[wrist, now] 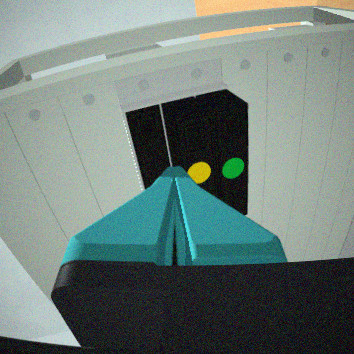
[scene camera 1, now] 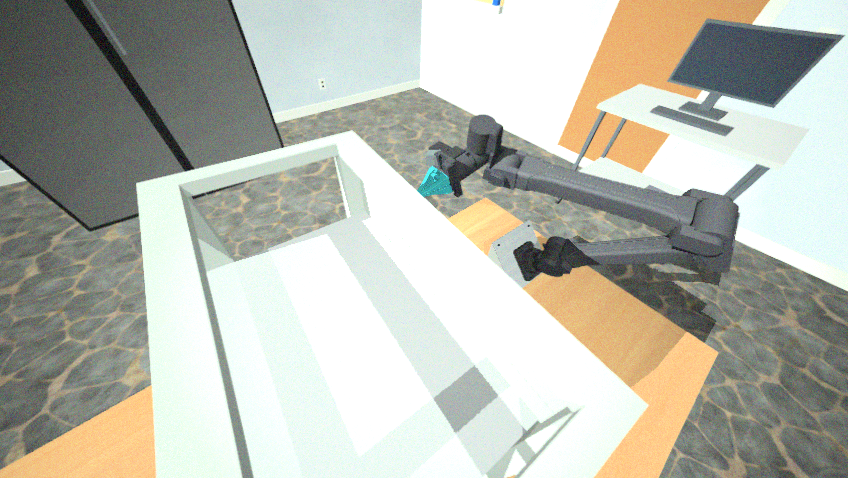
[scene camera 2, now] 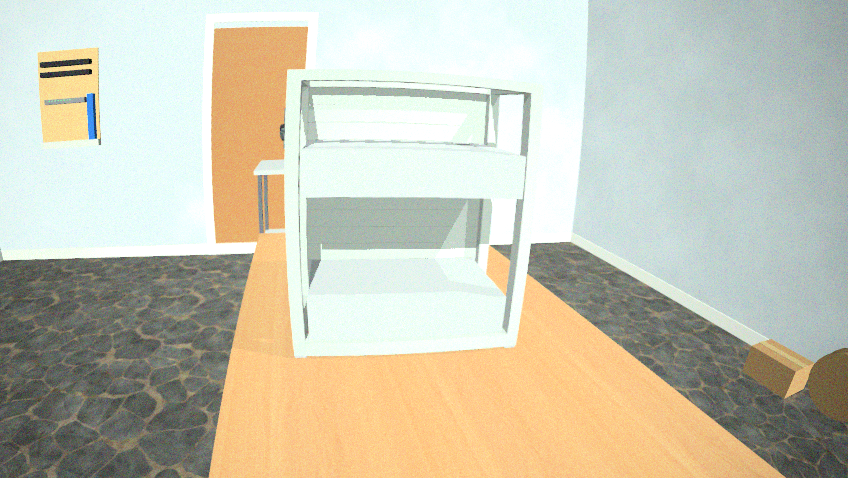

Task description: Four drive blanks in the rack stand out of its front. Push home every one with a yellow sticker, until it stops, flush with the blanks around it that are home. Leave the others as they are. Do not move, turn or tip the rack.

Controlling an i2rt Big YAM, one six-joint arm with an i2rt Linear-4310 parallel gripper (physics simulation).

In view: the gripper (scene camera 1: 416,195) and a pale rack (scene camera 1: 387,337).
The pale rack is seen too in the wrist view (wrist: 253,118) and in scene camera 2 (scene camera 2: 387,225). The gripper shows as well in the wrist view (wrist: 174,177).
